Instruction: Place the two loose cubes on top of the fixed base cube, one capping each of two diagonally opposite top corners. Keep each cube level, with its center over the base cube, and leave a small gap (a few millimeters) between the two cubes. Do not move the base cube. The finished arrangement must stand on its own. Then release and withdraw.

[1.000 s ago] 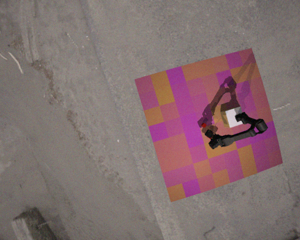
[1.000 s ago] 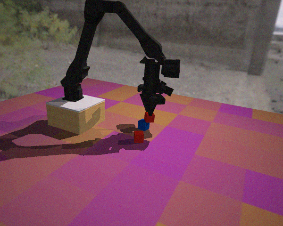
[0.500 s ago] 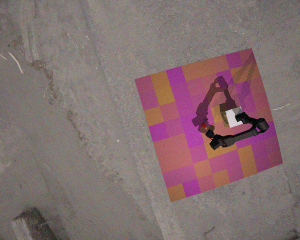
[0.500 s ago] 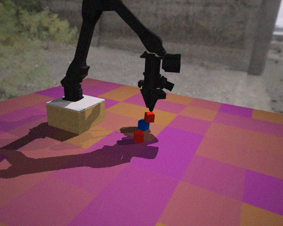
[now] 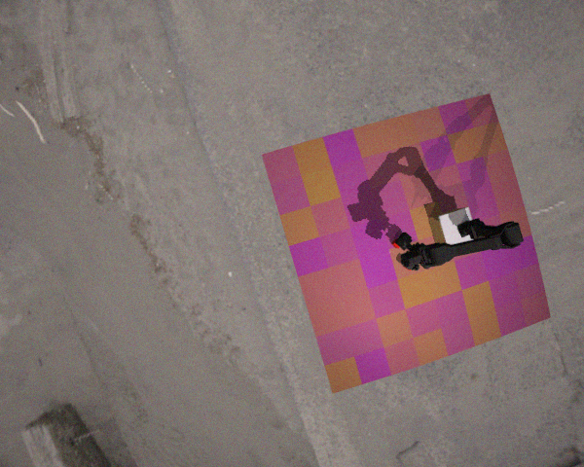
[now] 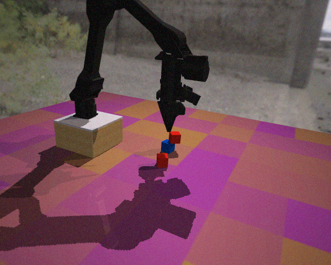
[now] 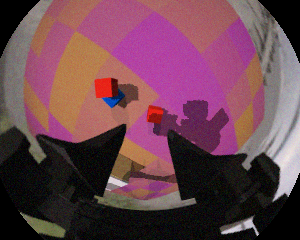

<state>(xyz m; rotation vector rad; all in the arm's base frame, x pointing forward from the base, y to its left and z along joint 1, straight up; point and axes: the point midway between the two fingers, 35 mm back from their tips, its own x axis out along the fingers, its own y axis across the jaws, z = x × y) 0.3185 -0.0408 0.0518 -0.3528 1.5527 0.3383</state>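
The blue cube is 10 cm below my gripper tip, 8 cm to the left of it and 2 cm behind it.
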